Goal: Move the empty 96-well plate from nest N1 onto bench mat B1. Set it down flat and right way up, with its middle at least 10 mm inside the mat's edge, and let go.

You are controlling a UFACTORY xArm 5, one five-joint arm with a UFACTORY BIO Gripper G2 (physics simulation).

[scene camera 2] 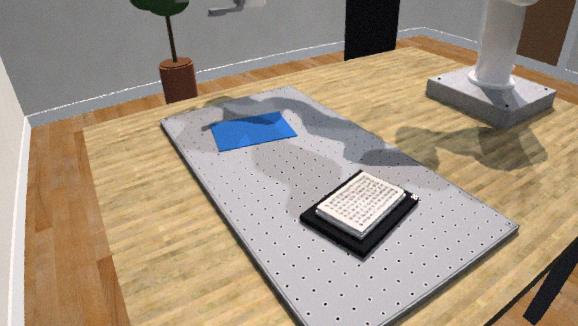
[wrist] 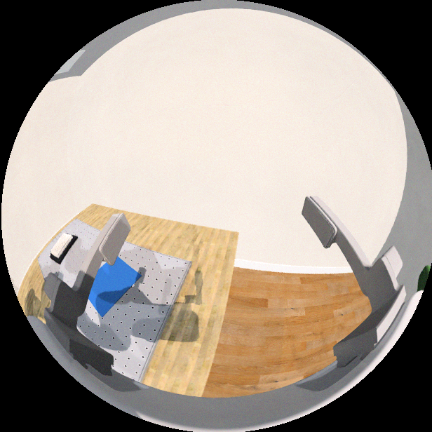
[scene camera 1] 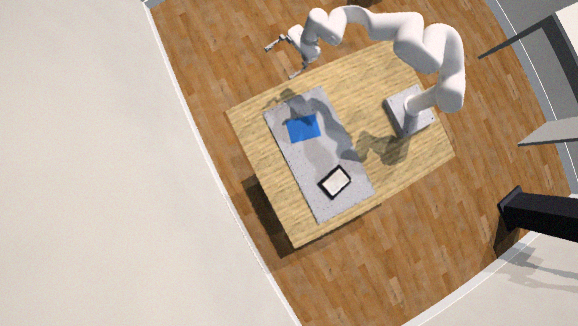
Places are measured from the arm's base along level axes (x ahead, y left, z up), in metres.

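Pixels of known places: hand, tool point: (scene camera 2: pixel 198 5) (scene camera 1: pixel 281 61); arm's base, link origin: (scene camera 2: pixel 490 81) (scene camera 1: pixel 412 106).
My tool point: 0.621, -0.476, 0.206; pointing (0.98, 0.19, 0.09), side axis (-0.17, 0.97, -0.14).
For each thing: its top centre in the pictures, then the offset to it from my tool point, as dx, dy, dz. Level surfaces: height alone.
- white 96-well plate, top centre: (scene camera 2: pixel 362 198) (scene camera 1: pixel 336 182) +0.019, +0.614, -0.213
- black nest N1, top centre: (scene camera 2: pixel 361 204) (scene camera 1: pixel 335 182) +0.019, +0.614, -0.224
- blue bench mat B1, surface height: dz -0.237
- perforated grey board, surface height: dz -0.239
- wooden table, surface height: dz -0.252
The white 96-well plate (scene camera 1: pixel 336 181) (scene camera 2: pixel 360 201) (wrist: pixel 62 245) lies flat in the black nest N1 (scene camera 1: pixel 325 192) (scene camera 2: pixel 366 248), with its well openings upward. The blue bench mat B1 (scene camera 1: pixel 304 132) (scene camera 2: pixel 252 134) (wrist: pixel 113 283) lies flat at the other end of the grey board, with nothing on it but shadow. My gripper (scene camera 1: pixel 279 63) (wrist: pixel 217 231) is wide open and empty. It hangs raised beyond the table's edge on the mat's side, well away from the plate, and points sideways toward the wall. Part of it shows at the top edge in scene camera 2.
The perforated grey board (scene camera 1: pixel 345 197) (scene camera 2: pixel 280 240) (wrist: pixel 165 260) carries nest and mat on the wooden table (scene camera 1: pixel 280 200) (scene camera 2: pixel 150 240) (wrist: pixel 220 255). The arm's base block (scene camera 1: pixel 395 112) (scene camera 2: pixel 467 102) stands on the table. A potted plant (scene camera 2: pixel 179 80) stands on the floor beyond it.
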